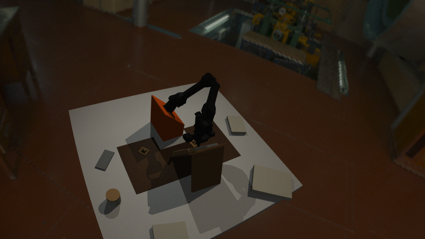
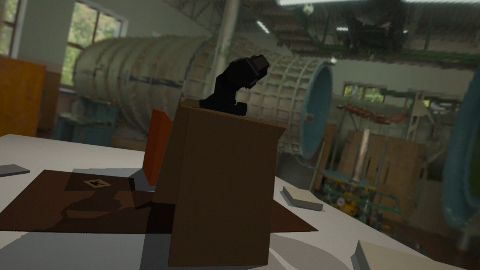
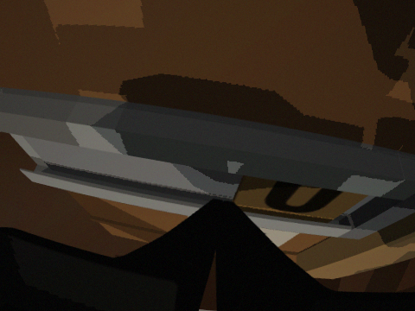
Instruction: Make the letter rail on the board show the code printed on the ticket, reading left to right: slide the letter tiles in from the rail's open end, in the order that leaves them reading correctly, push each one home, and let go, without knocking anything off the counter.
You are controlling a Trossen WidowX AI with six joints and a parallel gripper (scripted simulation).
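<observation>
Now: the c tile 190 mm to the left of my gripper tip, 170 mm below it and 170 mm behind it. The rest, counted from my gripper tip: white ticket (80 mm below, 50 mm behind, 10 mm to the right); then k tile (250 mm behind, 230 mm to the right, 170 mm below); then dark brown mat (170 mm below, 160 mm behind, 20 mm to the right).
</observation>
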